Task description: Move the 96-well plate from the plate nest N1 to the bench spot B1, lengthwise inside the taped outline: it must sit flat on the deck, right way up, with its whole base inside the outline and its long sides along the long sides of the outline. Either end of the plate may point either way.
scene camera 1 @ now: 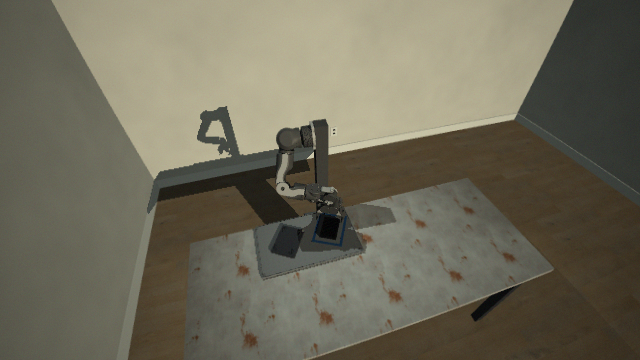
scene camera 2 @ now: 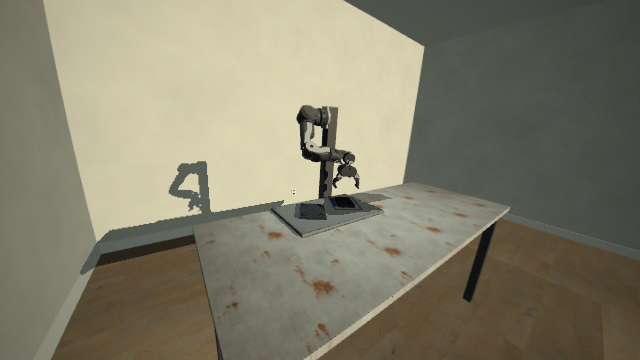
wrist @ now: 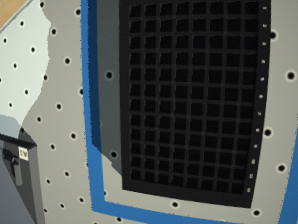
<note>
In view: a dark 96-well plate [wrist: 242,111] and an arm mounting post [scene camera 2: 326,168].
</note>
